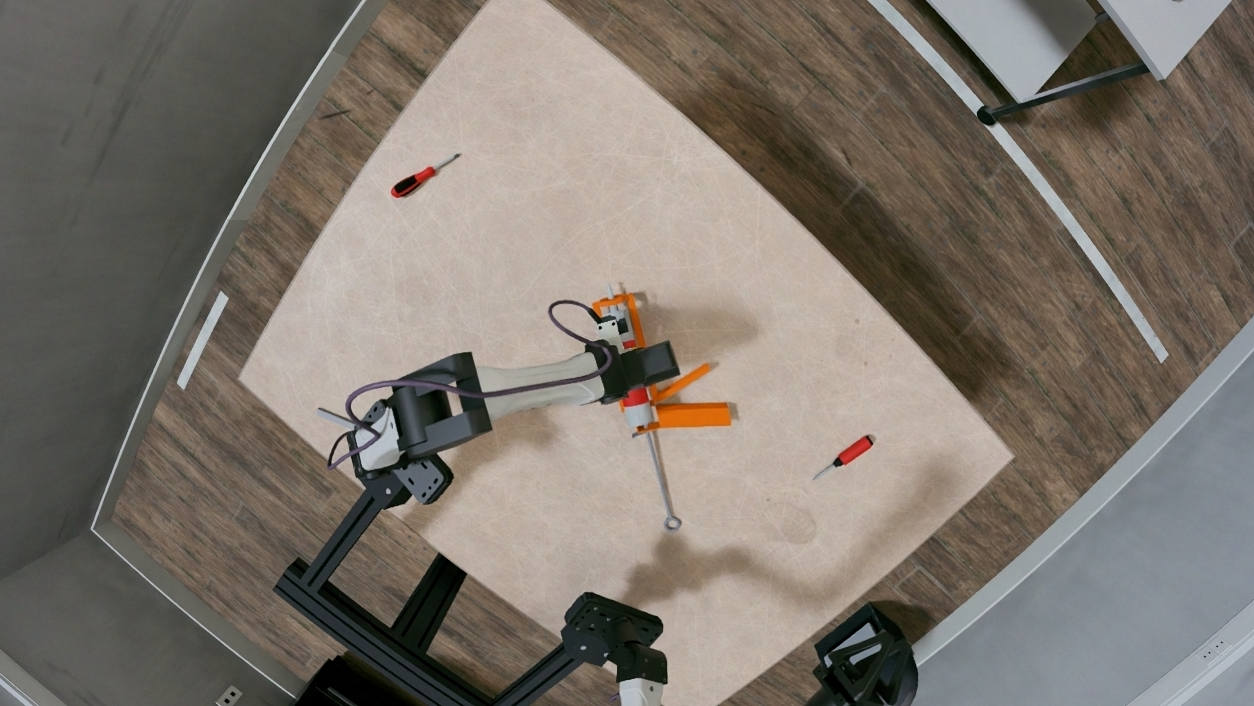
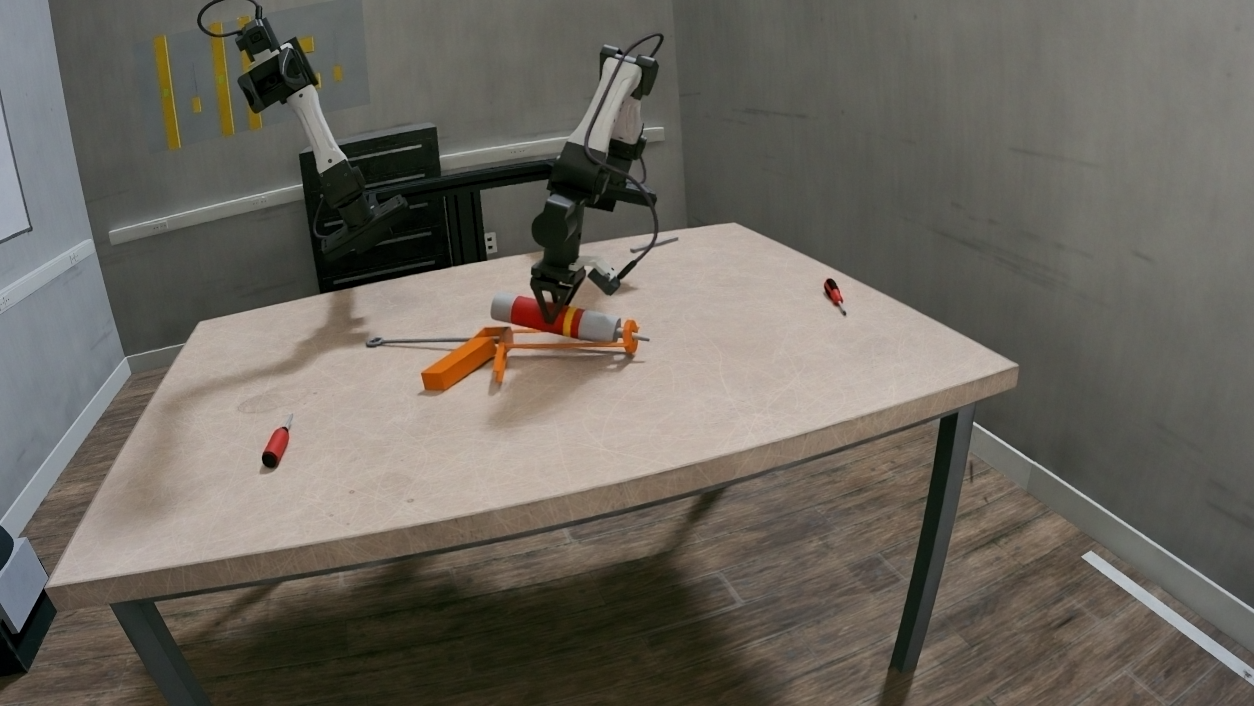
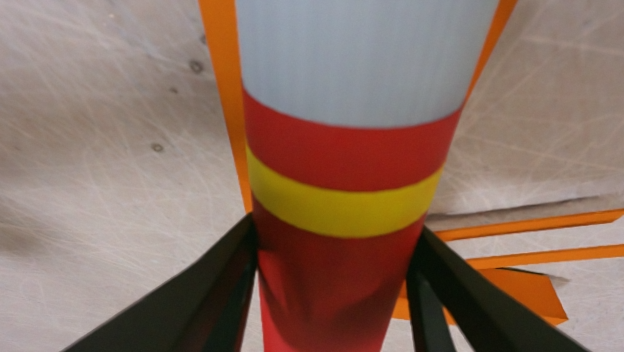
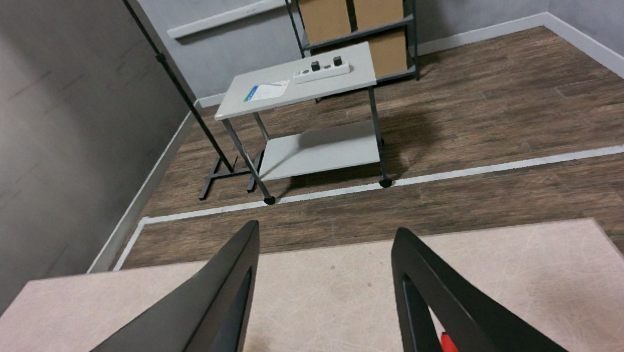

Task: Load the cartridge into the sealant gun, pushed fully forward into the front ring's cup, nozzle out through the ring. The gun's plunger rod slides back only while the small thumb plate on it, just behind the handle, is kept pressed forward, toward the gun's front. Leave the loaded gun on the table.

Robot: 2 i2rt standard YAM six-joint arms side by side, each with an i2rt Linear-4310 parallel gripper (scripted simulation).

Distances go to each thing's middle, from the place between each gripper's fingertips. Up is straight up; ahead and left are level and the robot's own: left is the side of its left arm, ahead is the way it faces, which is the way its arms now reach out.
Right now my left hand (image 2: 554,318) is 13 cm to the left of the orange sealant gun (image 2: 440,376), 5 cm above it and 4 cm past it. Round my left hand: red screwdriver (image 2: 280,438) 48 cm to the right, 16 cm ahead, 6 cm below; then cartridge (image 2: 572,322) 2 cm to the left, 1 cm below, 1 cm ahead.
Right now the red screwdriver is 52 cm below my right hand (image 1: 899,638), 8 cm ahead of it and 7 cm to the right of it. From my right hand the other things lie so: orange sealant gun: 51 cm below, 28 cm to the left, 12 cm behind; cartridge: 47 cm below, 43 cm to the left, 7 cm behind.
